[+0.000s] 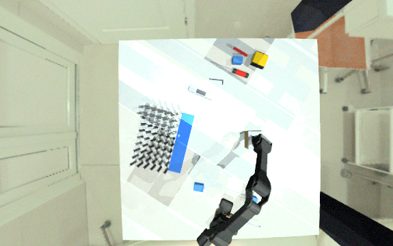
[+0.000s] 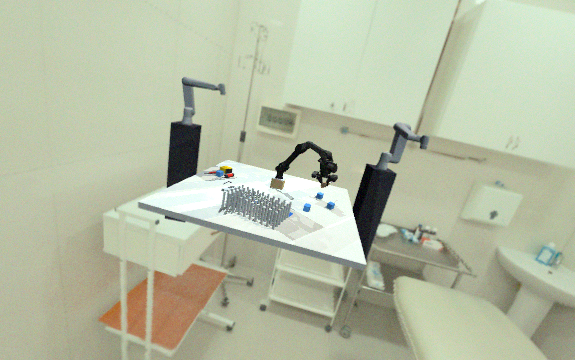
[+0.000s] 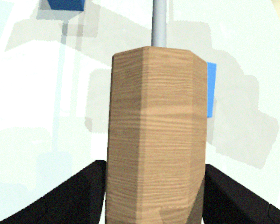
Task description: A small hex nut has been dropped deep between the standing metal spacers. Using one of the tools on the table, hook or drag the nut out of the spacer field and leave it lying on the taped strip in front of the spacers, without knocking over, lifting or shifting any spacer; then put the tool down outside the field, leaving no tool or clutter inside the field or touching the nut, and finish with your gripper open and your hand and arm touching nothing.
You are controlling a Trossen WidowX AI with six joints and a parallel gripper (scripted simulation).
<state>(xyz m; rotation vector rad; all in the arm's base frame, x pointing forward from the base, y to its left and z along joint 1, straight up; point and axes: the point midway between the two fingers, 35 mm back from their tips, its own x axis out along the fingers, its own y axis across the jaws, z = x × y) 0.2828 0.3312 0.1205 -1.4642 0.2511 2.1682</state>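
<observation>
Right now my gripper tip is 90 mm past the hook tool and 50 mm to the right of it. From my gripper tip the other things lie so: blue taped strip: 180 mm ahead, 400 mm to the right, 170 mm below; then yellow block: 390 mm behind, 830 mm to the right, 150 mm below; then grey flat tool: 690 mm to the right, 160 mm below.
</observation>
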